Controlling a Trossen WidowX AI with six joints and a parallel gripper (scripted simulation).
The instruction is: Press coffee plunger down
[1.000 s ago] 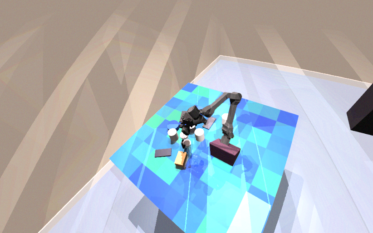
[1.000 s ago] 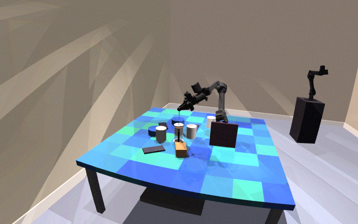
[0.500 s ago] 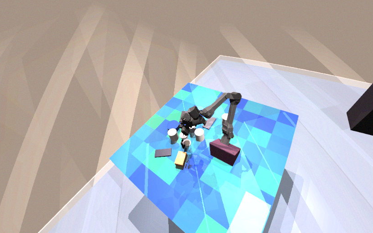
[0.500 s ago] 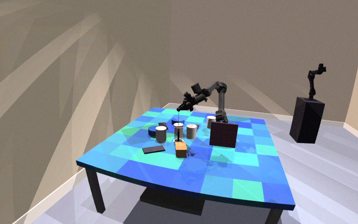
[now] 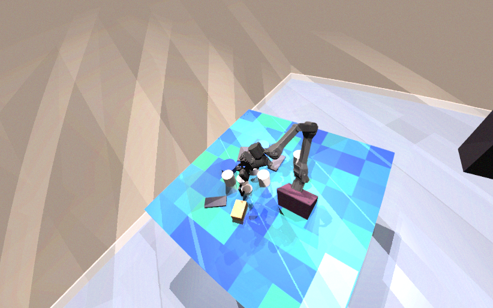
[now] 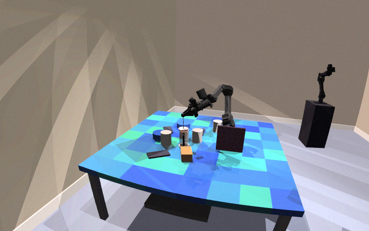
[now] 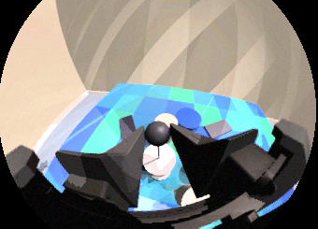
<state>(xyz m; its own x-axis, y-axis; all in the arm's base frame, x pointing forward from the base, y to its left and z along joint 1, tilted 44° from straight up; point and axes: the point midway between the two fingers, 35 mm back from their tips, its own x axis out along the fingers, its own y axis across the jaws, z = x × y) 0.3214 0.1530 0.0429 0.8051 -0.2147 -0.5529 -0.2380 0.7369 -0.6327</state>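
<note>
My gripper tip is now 12 cm above the coffee press, 1 cm to the right of it and 1 cm past it. Also, from my gripper tip: tan box: 21 cm below, 15 cm to the left, 6 cm behind.
</note>
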